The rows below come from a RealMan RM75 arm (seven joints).
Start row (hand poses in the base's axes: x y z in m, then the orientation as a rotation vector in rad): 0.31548, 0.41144, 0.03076, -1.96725, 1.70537, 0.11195
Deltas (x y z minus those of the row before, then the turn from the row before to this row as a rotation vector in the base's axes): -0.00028, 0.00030, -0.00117, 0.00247, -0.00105, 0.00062; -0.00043, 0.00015, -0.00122, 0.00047, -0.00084, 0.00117; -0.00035, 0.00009, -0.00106, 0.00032, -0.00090, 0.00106; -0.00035, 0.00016, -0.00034, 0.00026, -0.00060, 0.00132; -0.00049, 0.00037, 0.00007, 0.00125, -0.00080, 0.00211; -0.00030, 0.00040, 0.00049, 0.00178, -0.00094, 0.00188; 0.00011, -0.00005, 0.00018, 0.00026, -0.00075, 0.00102; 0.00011, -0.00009, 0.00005, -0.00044, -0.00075, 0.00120; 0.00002, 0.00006, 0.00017, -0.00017, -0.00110, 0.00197; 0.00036, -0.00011, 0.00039, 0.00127, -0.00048, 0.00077; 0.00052, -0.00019, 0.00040, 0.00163, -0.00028, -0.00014; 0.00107, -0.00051, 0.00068, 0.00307, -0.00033, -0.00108; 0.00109, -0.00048, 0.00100, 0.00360, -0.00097, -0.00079; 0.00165, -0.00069, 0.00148, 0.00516, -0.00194, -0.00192; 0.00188, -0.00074, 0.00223, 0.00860, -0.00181, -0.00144; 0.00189, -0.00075, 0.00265, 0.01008, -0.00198, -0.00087; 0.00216, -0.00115, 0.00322, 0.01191, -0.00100, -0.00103; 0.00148, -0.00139, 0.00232, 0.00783, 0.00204, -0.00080; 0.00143, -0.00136, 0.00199, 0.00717, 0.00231, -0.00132; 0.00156, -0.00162, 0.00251, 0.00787, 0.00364, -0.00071; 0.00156, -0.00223, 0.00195, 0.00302, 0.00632, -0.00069
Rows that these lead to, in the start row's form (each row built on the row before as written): 0.31520, 0.41174, 0.02959, -1.96573, 1.70318, 0.11317; 0.31477, 0.41189, 0.02837, -1.96619, 1.70134, 0.11314; 0.31442, 0.41198, 0.02731, -1.96665, 1.69963, 0.11289; 0.31407, 0.41214, 0.02697, -1.96745, 1.69788, 0.11298; 0.31358, 0.41251, 0.02704, -1.96817, 1.69487, 0.11398; 0.31328, 0.41291, 0.02753, -1.96826, 1.69180, 0.11519; 0.31339, 0.41286, 0.02771, -1.96876, 1.69024, 0.11502; 0.31350, 0.41277, 0.02776, -1.96993, 1.68877, 0.11434; 0.31352, 0.41283, 0.02793, -1.97148, 1.68623, 0.11381; 0.31388, 0.41272, 0.02832, -1.97109, 1.68471, 0.11465; 0.31440, 0.41253, 0.02872, -1.96971, 1.68406, 0.11566; 0.31547, 0.41202, 0.02940, -1.96645, 1.68375, 0.11745; 0.31656, 0.41154, 0.03040, -1.96289, 1.68256, 0.11914; 0.31821, 0.41085, 0.03188, -1.95697, 1.68126, 0.12072; 0.32009, 0.41011, 0.03411, -1.94898, 1.67829, 0.12541; 0.32198, 0.40936, 0.03676, -1.94035, 1.67410, 0.13133; 0.32414, 0.40821, 0.03998, -1.93047, 1.66999, 0.13961; 0.32562, 0.40682, 0.04230, -1.92449, 1.66913, 0.14764; 0.32705, 0.40546, 0.04429, -1.91860, 1.66916, 0.15519; 0.32861, 0.40384, 0.04680, -1.91300, 1.66920, 0.16483; 0.33017, 0.40161, 0.04875, -1.91155, 1.67281, 0.17320
